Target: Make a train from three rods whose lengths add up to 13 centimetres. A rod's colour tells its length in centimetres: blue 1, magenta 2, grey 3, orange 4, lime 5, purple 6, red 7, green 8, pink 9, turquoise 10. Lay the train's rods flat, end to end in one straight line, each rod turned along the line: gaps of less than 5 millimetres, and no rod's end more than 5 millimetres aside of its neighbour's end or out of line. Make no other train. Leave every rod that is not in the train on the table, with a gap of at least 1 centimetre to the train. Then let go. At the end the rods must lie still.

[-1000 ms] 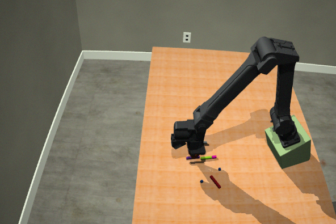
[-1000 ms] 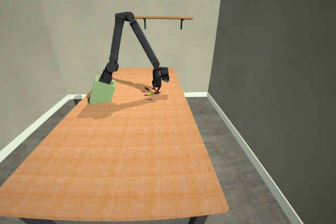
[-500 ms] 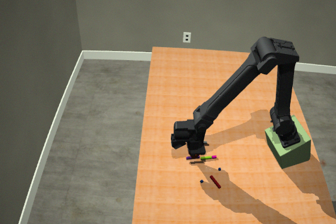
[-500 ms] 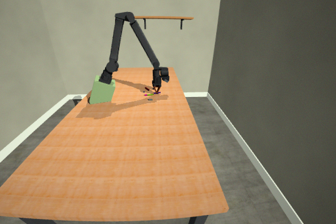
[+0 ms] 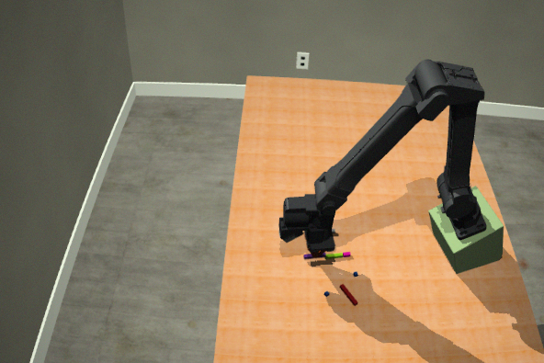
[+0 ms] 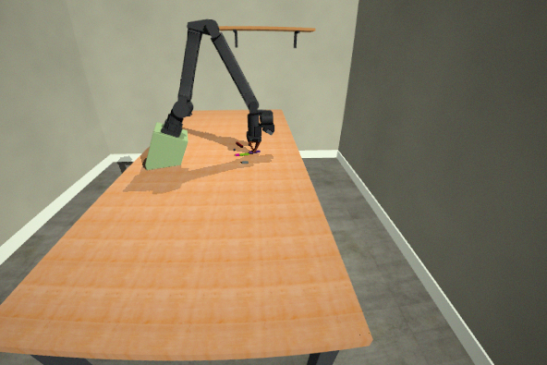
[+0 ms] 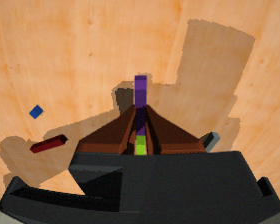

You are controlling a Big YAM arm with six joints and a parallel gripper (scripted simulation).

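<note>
Right now my hand is 10 mm above the purple rod. From my hand the other things lie so: lime rod: 50 mm behind, 20 mm below; then magenta rod: 90 mm behind, 20 mm below; then grey rod: 90 mm to the right, 60 mm behind, 20 mm below.
</note>
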